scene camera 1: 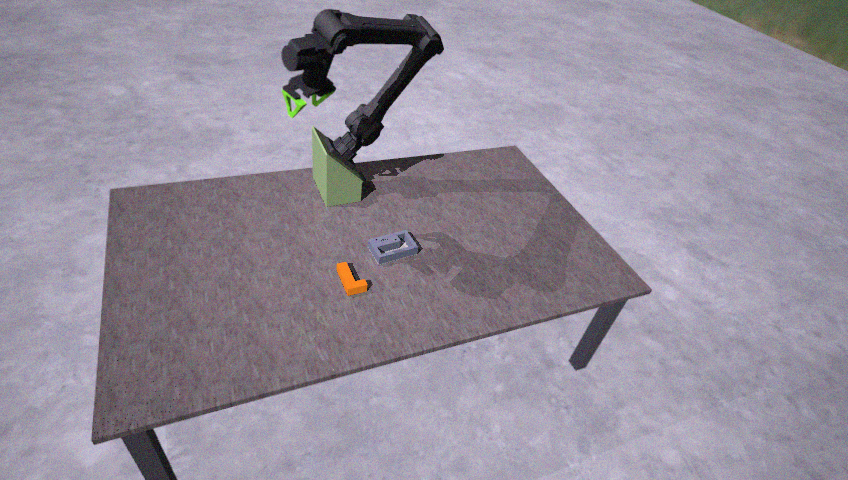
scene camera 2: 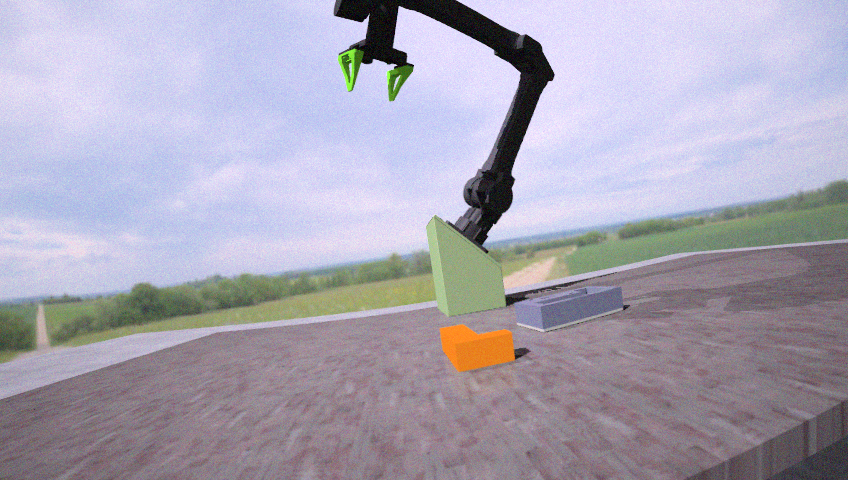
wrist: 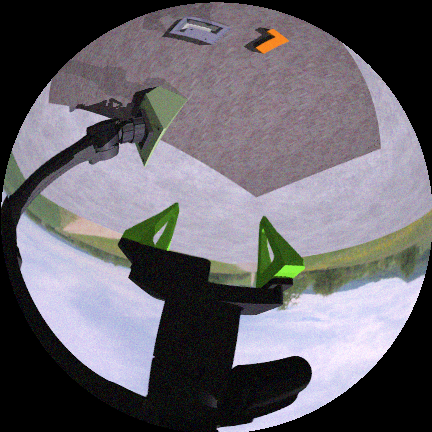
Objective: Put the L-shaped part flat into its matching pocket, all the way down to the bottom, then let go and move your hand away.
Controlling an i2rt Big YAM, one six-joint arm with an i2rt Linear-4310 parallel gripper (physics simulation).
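Frame: origin at the arm's base, x back, y right, z up, level; millimetres.
Seen in the pictures: gripper, fingertip midpoint: (scene camera 1: 302,110) (scene camera 2: 371,96) (wrist: 219,212); arm's base, link origin: (scene camera 1: 338,154) (scene camera 2: 461,243) (wrist: 143,127).
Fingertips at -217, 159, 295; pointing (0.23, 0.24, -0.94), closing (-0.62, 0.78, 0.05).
Offsets run from my fingertips to a thing's top centre, as dx, dy, dz. Level surfaces: height alone.
The orange L-shaped part {-238, -85, -420} (scene camera 1: 346,277) (scene camera 2: 484,353) (wrist: 274,43) lies flat on the table, apart from the blue-grey block {-143, -250, -414} (scene camera 1: 397,255) (scene camera 2: 574,311) (wrist: 217,35). The block holds the recessed pocket in its top; part of a pale pocket floor shows in scene camera 1 and the wrist view. In scene camera 1 the part lies to the front left of the block. My gripper (scene camera 1: 304,110) (scene camera 2: 370,95) (wrist: 219,212) is open and empty, with its green fingers wide apart. It hangs high in the air, well away from the part and the block.
The pale green wedge-shaped base (scene camera 1: 342,187) (scene camera 2: 470,285) (wrist: 164,106) of my arm stands at the table's back edge, behind the block. The table {dz -450} (scene camera 1: 208,309) (scene camera 2: 238,410) (wrist: 260,150) carries the arm's shadow to the right of the block in scene camera 1.
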